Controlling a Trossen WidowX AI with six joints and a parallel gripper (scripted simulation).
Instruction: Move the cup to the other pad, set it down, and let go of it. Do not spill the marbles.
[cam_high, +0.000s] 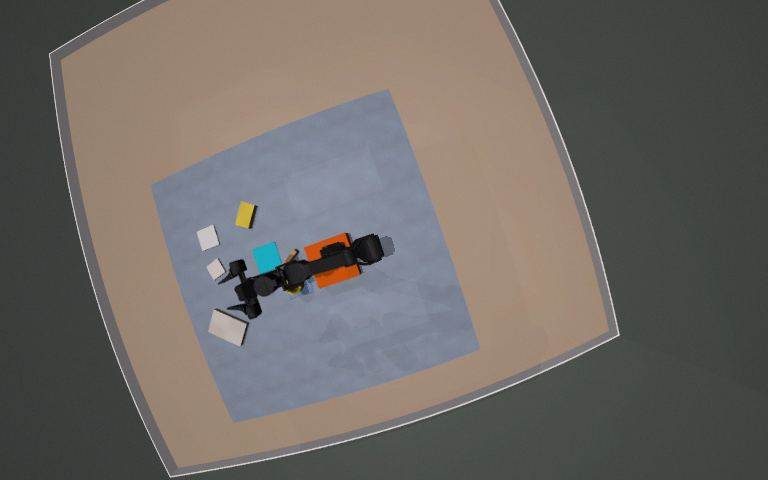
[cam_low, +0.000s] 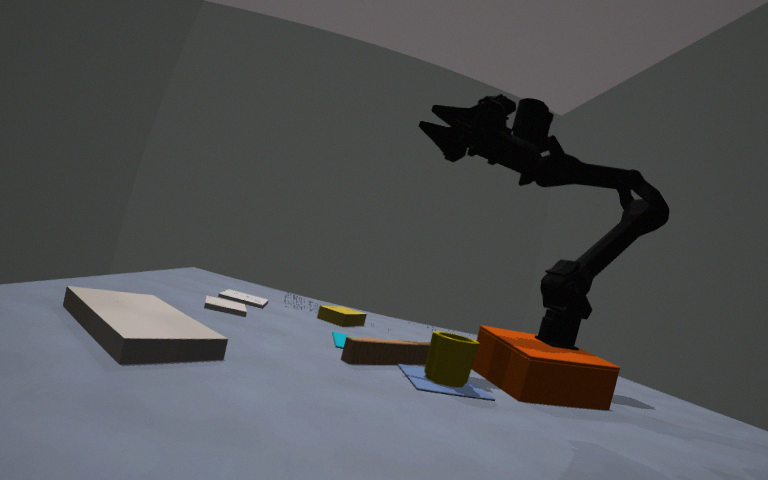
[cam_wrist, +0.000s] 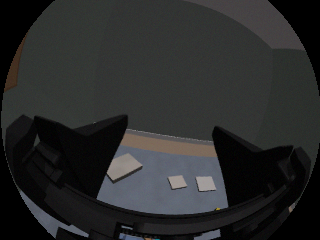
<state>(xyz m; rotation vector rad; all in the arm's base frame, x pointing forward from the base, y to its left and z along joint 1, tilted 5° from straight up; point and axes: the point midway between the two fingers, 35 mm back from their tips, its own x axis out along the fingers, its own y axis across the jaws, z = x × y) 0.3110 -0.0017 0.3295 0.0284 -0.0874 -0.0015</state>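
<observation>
Right now my gripper tip is 37 cm above the cup, 12 cm past it and 6 cm to the right of it. From my gripper tip the other things lie so: yellow block (39 cm below, 32 cm to the right, 2 cm ahead); cyan pad (42 cm below, 10 cm to the right, 1 cm behind); brown wooden block (40 cm below, 6 cm behind, 2 cm to the right).
</observation>
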